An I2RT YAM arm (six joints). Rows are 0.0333 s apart.
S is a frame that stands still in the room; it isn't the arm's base.
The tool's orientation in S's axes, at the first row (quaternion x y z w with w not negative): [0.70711 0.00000 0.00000 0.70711]
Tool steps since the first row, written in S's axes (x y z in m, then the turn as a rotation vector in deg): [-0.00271 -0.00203 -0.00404 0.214 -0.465 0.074]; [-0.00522 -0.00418 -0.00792 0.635 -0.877 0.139]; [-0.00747 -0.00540 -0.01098 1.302 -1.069 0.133]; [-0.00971 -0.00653 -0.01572 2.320 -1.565 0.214]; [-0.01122 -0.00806 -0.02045 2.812 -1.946 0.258]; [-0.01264 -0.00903 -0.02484 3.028 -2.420 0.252]
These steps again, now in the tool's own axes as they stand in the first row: [-0.00271 -0.00404 0.00203 0.214 0.074 0.465]; [-0.00522 -0.00792 0.00418 0.635 0.139 0.877]; [-0.00747 -0.01098 0.00540 1.302 0.133 1.069]; [-0.00971 -0.01572 0.00653 2.320 0.214 1.565]; [-0.01122 -0.02045 0.00806 2.812 0.258 1.946]; [-0.01264 -0.02484 0.00903 3.028 0.252 2.420]
